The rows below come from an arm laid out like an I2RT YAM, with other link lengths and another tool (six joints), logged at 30 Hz.
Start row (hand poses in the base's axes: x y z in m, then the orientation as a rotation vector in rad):
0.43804 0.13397 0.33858 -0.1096 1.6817 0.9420
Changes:
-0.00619 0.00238 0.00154 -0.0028 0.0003 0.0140
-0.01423 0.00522 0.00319 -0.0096 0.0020 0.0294
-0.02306 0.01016 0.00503 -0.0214 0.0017 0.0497
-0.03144 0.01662 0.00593 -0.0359 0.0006 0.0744
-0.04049 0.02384 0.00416 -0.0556 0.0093 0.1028
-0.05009 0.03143 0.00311 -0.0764 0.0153 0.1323
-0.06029 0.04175 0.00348 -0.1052 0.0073 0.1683
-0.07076 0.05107 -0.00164 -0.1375 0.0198 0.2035
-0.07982 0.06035 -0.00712 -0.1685 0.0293 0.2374
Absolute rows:
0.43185 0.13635 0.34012 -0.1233 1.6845 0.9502
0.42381 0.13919 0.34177 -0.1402 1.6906 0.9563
0.41498 0.14413 0.34361 -0.1656 1.6976 0.9615
0.40660 0.15059 0.34451 -0.1971 1.7052 0.9674
0.39755 0.15781 0.34274 -0.2311 1.7245 0.9735
0.38795 0.16540 0.34169 -0.2682 1.7416 0.9787
0.37775 0.17572 0.34206 -0.3227 1.7491 0.9788
0.36728 0.18504 0.33694 -0.3704 1.7769 0.9790
0.35822 0.19432 0.33146 -0.4177 1.8008 0.9784

